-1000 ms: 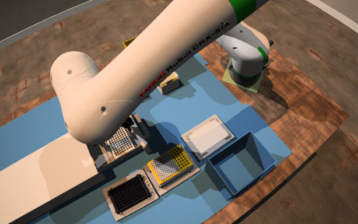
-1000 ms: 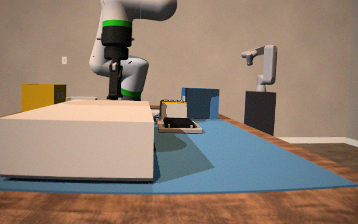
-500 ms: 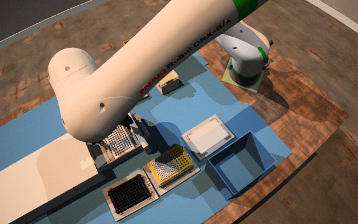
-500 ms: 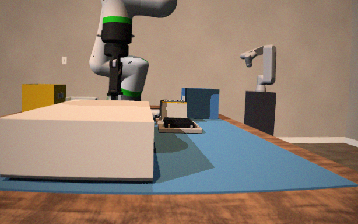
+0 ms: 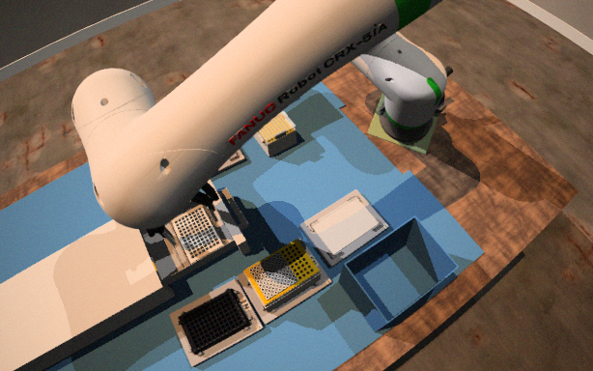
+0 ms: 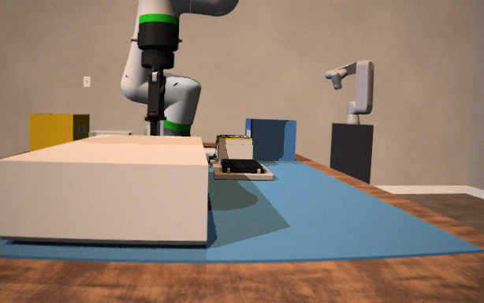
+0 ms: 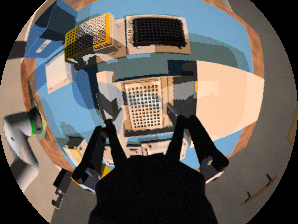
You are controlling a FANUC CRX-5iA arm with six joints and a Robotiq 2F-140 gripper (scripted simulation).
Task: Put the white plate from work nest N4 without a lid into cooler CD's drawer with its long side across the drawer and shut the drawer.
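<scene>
My gripper is now 5 cm above the white plate. Round my hand: black plate 19 cm to the left, 6 cm ahead, 5 cm below; drawer 4 cm below, 4 cm ahead; yellow rack 19 cm to the left, 11 cm behind, 1 cm below.
</scene>
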